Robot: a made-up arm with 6 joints. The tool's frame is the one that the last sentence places.
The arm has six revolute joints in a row. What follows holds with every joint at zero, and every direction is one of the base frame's.
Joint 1 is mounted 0.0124 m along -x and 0.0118 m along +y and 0.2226 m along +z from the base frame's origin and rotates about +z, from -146.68 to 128.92 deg.
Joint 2 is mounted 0.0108 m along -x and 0.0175 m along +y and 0.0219 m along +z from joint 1 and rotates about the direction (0.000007, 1, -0.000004), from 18.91 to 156.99 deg.
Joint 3 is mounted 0.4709 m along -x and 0.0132 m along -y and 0.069 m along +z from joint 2 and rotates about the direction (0.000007, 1, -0.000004), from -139.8 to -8.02 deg.
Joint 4 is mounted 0.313 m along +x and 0.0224 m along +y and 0.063 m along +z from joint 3 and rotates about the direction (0.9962, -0.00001, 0.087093), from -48.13 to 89.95 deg.
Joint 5 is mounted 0.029 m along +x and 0.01 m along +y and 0.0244 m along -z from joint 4 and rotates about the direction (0.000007, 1, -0.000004), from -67.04 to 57.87 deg.
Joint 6 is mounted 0.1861 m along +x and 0.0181 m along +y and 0.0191 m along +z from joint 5 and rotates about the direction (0.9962, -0.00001, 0.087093), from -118.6 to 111.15 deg.
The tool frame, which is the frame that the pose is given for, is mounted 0.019 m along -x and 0.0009 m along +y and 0.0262 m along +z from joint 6; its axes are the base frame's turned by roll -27.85, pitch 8.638 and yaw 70.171 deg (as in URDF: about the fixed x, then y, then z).
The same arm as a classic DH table. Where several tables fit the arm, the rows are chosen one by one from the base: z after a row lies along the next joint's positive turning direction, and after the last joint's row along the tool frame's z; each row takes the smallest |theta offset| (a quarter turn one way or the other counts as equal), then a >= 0, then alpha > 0; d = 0 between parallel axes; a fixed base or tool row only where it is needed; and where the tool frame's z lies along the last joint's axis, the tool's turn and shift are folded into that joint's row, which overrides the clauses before.
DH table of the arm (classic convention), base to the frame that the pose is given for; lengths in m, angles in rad. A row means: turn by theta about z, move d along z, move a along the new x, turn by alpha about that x. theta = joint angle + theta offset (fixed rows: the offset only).
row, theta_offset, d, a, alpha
base (fixed), -0.7606, 0, -0.0171, 0
joint 1, 0.7606, 0.2445, -0.0108, -1.5708
joint 2, 0.1455, 0, -0.4759, 0
joint 3, 1.3381, 0.0267, -0.0355, 1.5708
joint 4, 0, 0.3441, 0.0268, -1.5708
joint 5, 0, 0.0281, -0.0028, 1.5708
joint 6, 1.2674, 0.1793, -0.0074, -1.8931
tool (fixed), -0.3453, 0.0282, 0, 0
Joint limits (rad, base to tool): -2.56..2.2501 0.33..2.74 -2.44..-0.14 -0.84..1.5699 -1.1701..1.01 -2.07..1.9399

